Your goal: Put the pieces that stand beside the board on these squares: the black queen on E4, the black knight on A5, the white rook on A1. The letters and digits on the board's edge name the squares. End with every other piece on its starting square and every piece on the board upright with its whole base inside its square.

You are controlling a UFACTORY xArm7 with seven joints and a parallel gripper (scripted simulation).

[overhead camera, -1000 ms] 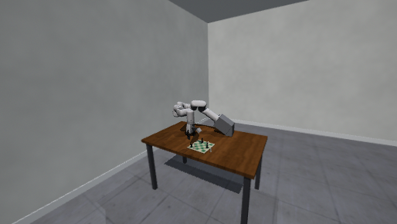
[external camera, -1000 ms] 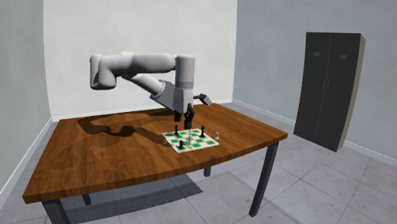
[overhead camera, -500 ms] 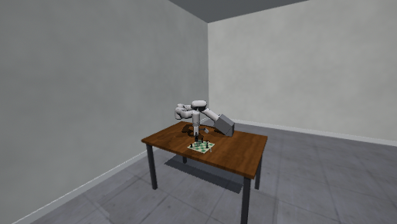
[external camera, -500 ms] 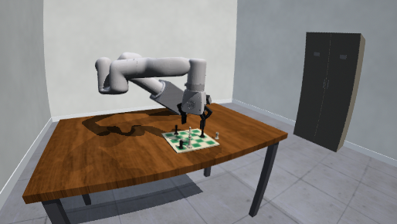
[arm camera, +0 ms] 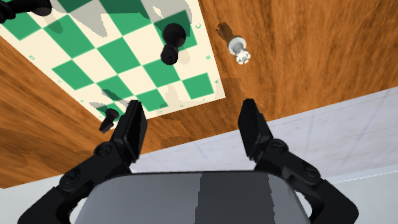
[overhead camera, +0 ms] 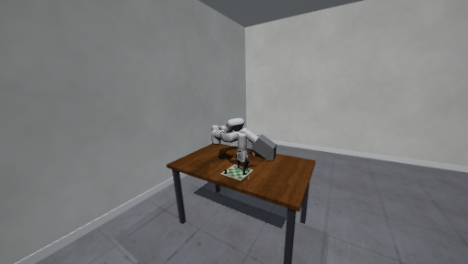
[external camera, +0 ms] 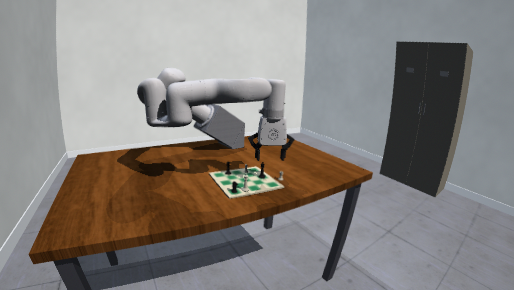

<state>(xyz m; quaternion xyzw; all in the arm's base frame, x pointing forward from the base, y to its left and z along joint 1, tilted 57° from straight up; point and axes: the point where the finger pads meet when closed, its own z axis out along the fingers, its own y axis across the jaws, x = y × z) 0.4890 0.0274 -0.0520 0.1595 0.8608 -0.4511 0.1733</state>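
Right now the white rook is 90 mm below my hand and 60 mm to the left of it. Also, from my hand: cream board: 100 mm below, 80 mm to the right, 50 mm behind; then black knight: 160 mm to the right, 80 mm below, 20 mm ahead; then black queen: 60 mm below, 40 mm behind.
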